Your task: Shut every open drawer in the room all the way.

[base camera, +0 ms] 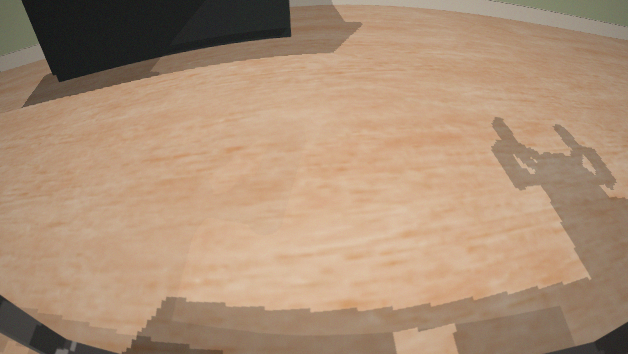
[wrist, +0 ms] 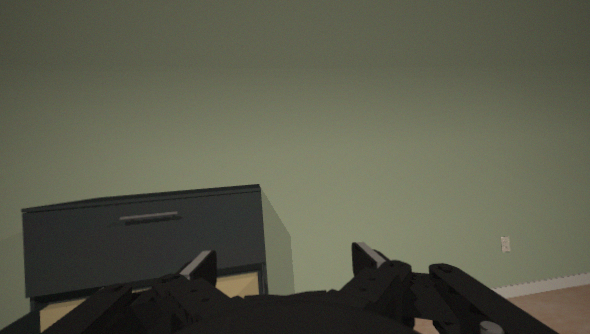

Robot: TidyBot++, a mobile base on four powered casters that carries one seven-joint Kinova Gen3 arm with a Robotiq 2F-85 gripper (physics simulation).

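Places are measured from the arm's base along level axes (x ahead, y left, z up), in millimetres.
Where they show: gripper, fingertip midpoint: (wrist: 285,261).
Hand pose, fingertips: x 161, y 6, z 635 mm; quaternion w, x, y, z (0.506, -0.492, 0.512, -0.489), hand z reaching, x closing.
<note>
After its pixels a point has its place.
A dark grey cabinet (base camera: 165,30) {z -300, x 1057, y 506 mm} (wrist: 145,245) {z 433, x 1046, y 599 mm} stands against the green wall, at the top left in the base camera view and at the lower left in the wrist view. Its upper drawer front (wrist: 210,230) {z 464, x 1077, y 340 mm} has a grey bar handle (wrist: 149,216) {z 557, x 1013, y 558 mm} and looks flush with the cabinet. Below it, a tan inner surface (wrist: 242,285) {z 204, x 1094, y 221 mm} shows, which looks like the inside of a lower drawer standing open. My gripper hides much of it, so how far out it stands cannot be told. My gripper (wrist: 285,261) {z 635, x 161, y 6 mm} is open and empty, its left finger in front of the cabinet.
The wooden floor (base camera: 350,165) {z -397, x 504, y -31 mm} lies between my base and the cabinet, with shadows of the arm and gripper on its right side. A green wall (wrist: 390,150) {z 794, x 1702, y -796 mm} with a white baseboard (wrist: 545,286) {z -358, x 1827, y -1987 mm} runs behind. A wall outlet (wrist: 505,244) {z 2, x 1800, y -1680 mm} is at the right.
</note>
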